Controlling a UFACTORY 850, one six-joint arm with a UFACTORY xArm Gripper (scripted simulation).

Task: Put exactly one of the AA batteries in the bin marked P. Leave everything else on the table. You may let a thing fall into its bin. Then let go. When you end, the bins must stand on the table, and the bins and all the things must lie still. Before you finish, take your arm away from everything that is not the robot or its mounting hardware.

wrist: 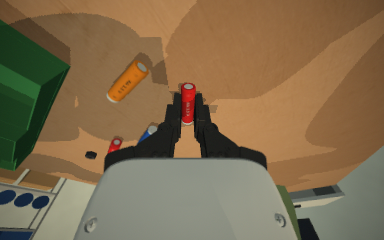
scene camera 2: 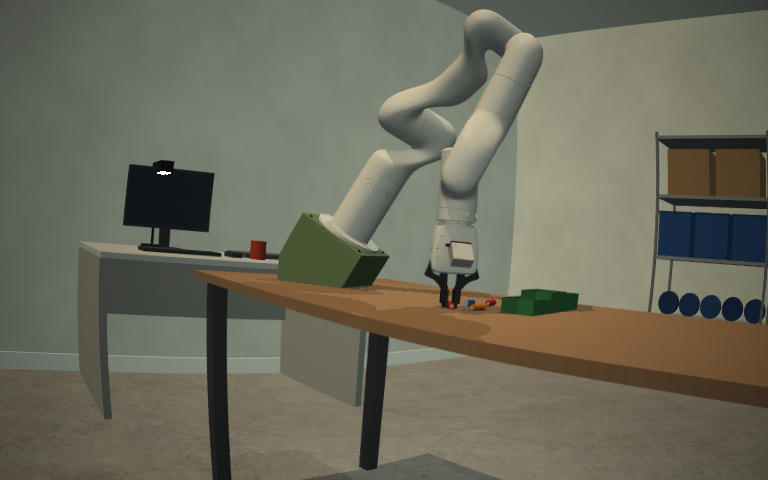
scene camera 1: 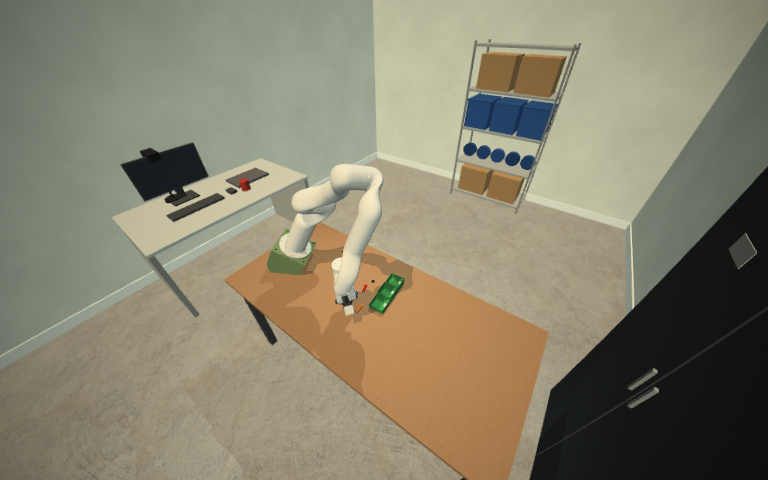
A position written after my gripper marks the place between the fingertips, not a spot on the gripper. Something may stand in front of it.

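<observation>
There is an orange AA battery [wrist: 137, 71] that I can see. I see my gripper [scene camera 2: 449, 307] as well, and the wrist view also shows my gripper [wrist: 187, 103].
</observation>
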